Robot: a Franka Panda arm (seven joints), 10 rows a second.
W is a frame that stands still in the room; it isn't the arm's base.
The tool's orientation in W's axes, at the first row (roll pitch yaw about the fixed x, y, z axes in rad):
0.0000, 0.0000, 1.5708
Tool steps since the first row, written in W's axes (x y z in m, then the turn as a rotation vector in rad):
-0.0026, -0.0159, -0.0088, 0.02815, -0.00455, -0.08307
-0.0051, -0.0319, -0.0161, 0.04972, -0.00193, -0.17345
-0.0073, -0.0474, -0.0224, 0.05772, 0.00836, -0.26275
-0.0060, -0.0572, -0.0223, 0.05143, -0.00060, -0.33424
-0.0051, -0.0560, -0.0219, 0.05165, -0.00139, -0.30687
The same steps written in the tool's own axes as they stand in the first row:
-0.0159, 0.0026, -0.0088, -0.00455, -0.02815, -0.08307
-0.0319, 0.0051, -0.0161, -0.00193, -0.04972, -0.17345
-0.0474, 0.0073, -0.0224, 0.00836, -0.05772, -0.26275
-0.0572, 0.0060, -0.0223, -0.00060, -0.05143, -0.33424
-0.0560, 0.0051, -0.0219, -0.00139, -0.05165, -0.30687

